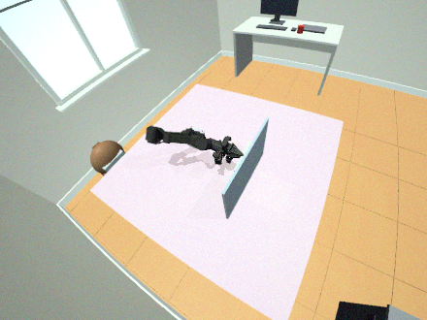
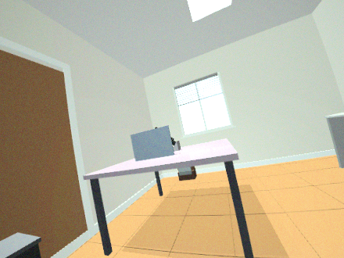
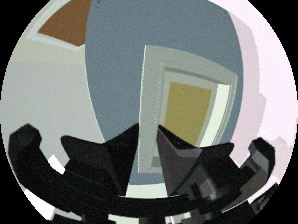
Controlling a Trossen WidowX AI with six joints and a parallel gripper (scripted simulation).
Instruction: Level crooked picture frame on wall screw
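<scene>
The picture frame lies 10 mm ahead of my gripper tip, 10 mm to the left of it and 50 mm below it. Round my gripper tip: grey-blue wall panel: 20 mm ahead, 20 mm to the right, 70 mm below.
</scene>
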